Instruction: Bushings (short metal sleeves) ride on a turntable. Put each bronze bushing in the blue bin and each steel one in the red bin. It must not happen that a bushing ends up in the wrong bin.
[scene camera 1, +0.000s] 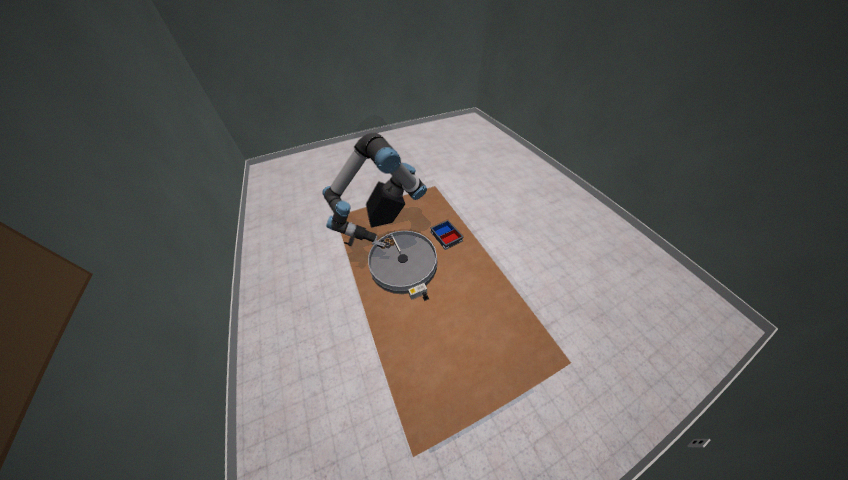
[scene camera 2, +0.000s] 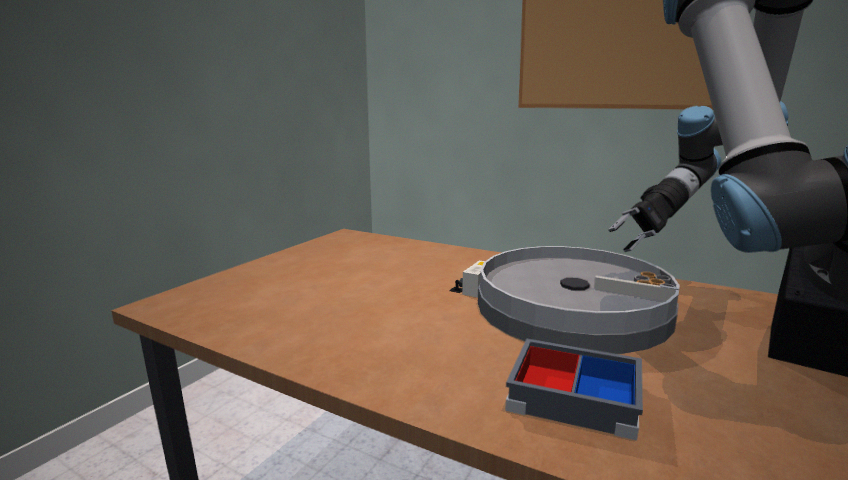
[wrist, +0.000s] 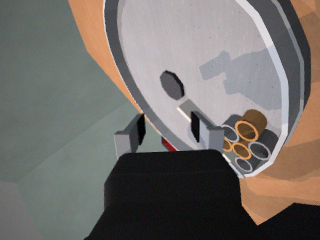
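Note:
I can see my gripper (scene camera 2: 619, 240), and the wrist view gives me that gripper (wrist: 167, 122) as well. A bronze bushing (wrist: 257, 121) is there too. Then there is a turntable (scene camera 2: 561, 282), which I also find in scene camera 1 (scene camera 1: 417, 258), and the wrist view lets me see the turntable (wrist: 220, 63) besides.

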